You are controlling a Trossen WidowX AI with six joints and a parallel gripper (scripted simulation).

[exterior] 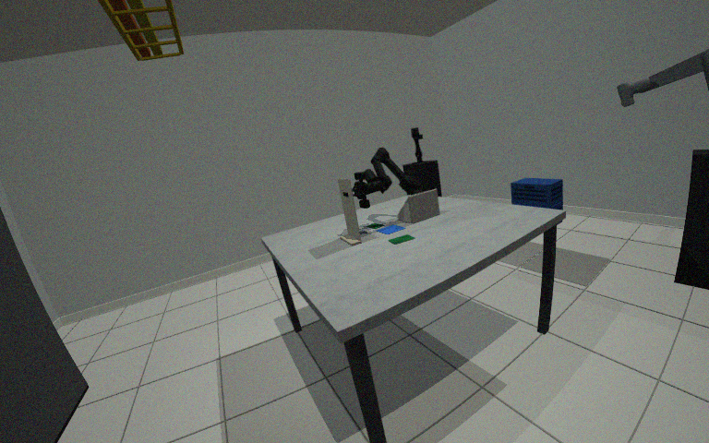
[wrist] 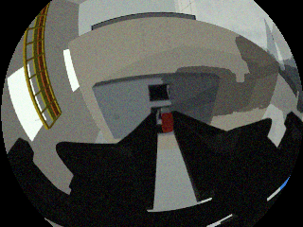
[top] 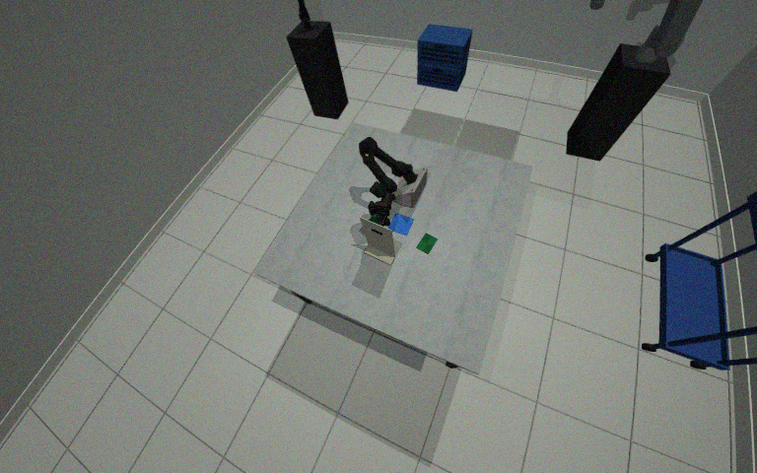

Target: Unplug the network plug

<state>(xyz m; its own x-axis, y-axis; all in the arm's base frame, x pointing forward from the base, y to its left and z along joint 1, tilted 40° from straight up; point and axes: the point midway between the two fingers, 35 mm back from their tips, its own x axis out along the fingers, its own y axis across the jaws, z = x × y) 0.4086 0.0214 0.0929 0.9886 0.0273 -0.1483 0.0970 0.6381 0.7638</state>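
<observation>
The blue square lies 24 cm below my gripper tip, 18 cm behind it and 5 cm to the left of it. From my gripper tip the other things lie so: red plug (right at my gripper tip); then upright beige panel (9 cm below, 2 cm ahead).
</observation>
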